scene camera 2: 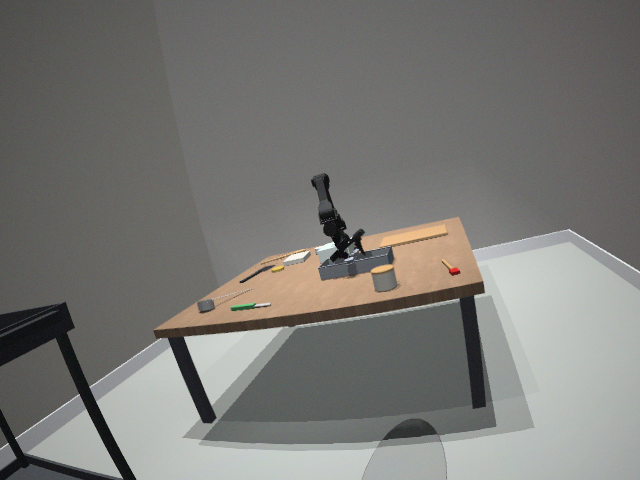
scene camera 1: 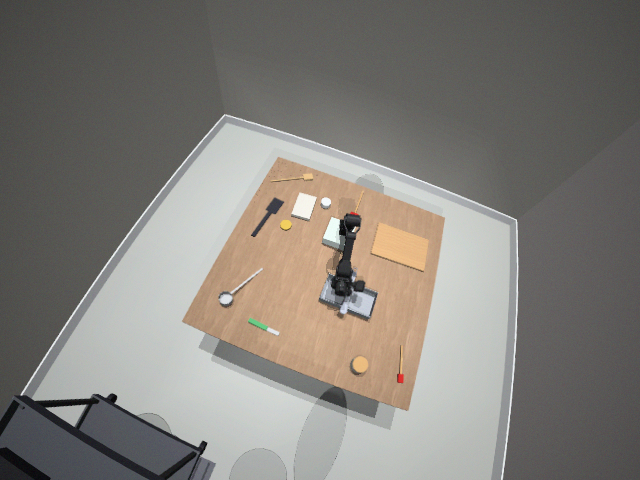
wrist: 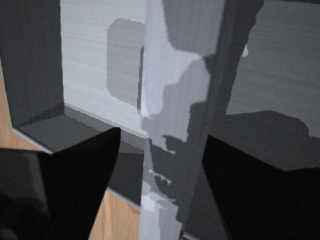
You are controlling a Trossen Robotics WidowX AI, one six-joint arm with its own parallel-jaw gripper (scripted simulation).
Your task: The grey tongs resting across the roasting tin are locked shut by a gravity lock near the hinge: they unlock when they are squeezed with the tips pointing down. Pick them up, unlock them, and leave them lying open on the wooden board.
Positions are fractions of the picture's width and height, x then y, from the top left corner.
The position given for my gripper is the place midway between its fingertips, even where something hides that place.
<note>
In view: my gripper (wrist: 0.50, 0.57) and a wooden board (scene camera 1: 0.61, 0.51).
The wooden board also shows in scene camera 2 (scene camera 2: 0.67, 0.48).
</note>
